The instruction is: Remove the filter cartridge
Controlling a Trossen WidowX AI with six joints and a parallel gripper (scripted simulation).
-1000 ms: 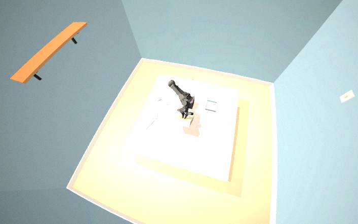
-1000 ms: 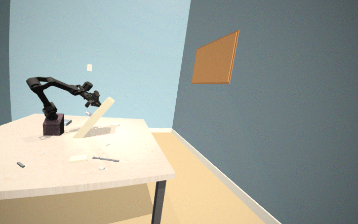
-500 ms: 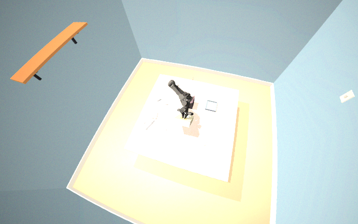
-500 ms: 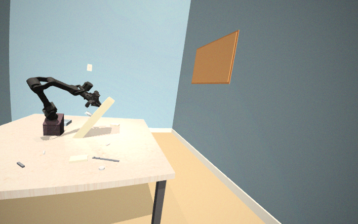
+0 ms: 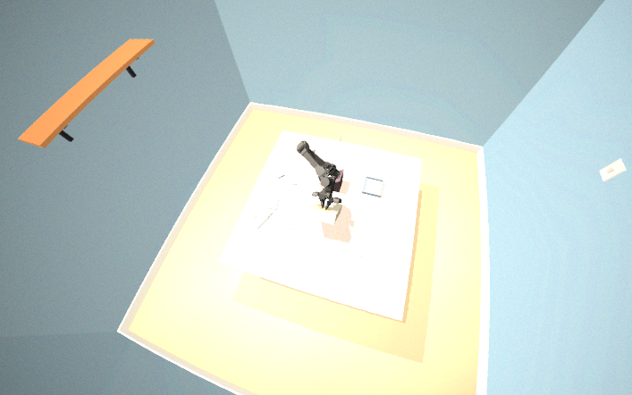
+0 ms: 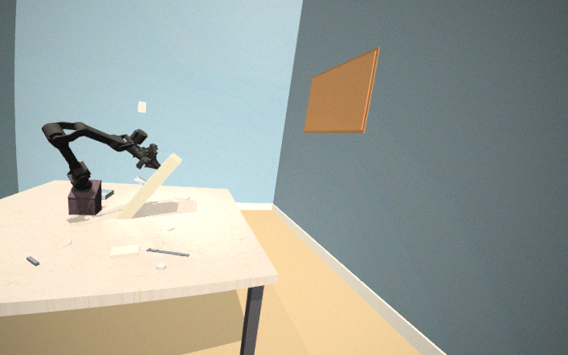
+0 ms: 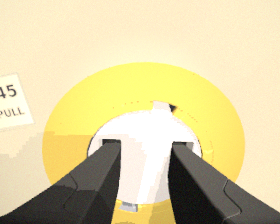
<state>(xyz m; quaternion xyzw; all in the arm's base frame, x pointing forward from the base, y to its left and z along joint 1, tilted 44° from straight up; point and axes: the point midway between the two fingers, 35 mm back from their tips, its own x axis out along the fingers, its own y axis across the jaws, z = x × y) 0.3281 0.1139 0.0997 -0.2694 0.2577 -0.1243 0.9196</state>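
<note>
The white filter cartridge lies 10 mm ahead of my gripper tip and 10 mm below it. The rest, counted from my gripper tip: cream service panel (40 mm behind, 80 mm below); tray (420 mm behind, 270 mm to the left, 250 mm below).
</note>
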